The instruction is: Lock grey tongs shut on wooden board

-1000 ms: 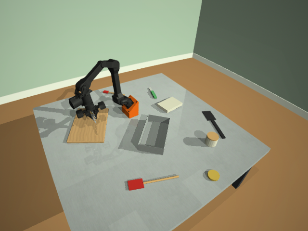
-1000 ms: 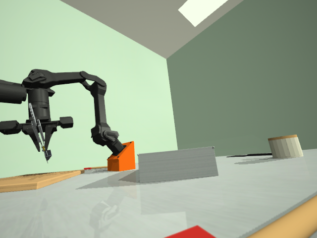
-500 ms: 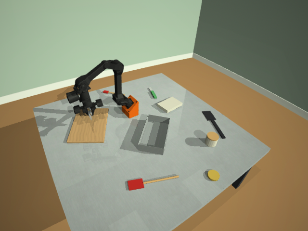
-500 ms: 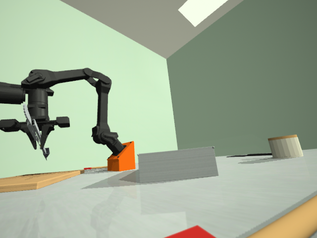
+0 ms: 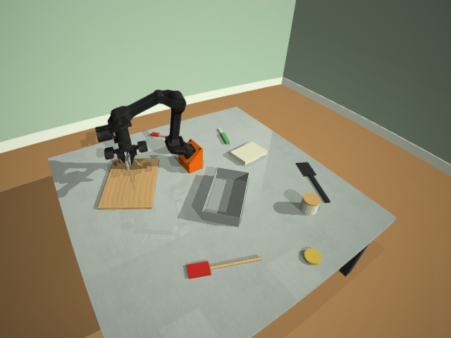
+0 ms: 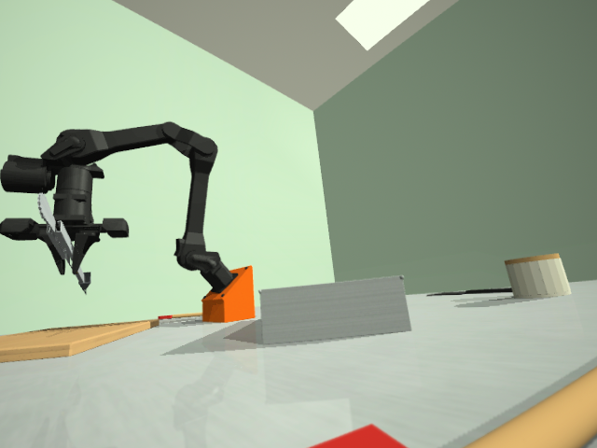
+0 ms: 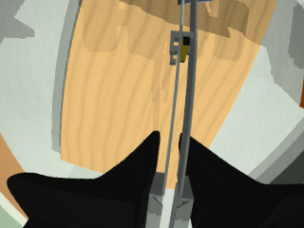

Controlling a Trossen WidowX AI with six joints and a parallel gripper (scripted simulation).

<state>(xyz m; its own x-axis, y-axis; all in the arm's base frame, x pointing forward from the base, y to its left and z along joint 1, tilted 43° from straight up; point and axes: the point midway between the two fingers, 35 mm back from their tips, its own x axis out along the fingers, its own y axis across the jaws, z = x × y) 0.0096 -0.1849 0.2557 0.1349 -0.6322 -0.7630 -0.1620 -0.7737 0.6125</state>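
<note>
Now: gripper tip 5 cm past the yellow lock piece, 2 cm below it and 1 cm to the right of it. Also, from my gripper tip: grey roasting tin 36 cm to the left, 29 cm ahead, 9 cm below; red spatula 59 cm ahead, 14 cm to the left, 11 cm below; wooden board 11 cm below, 1 cm to the right, 1 cm behind.
</note>
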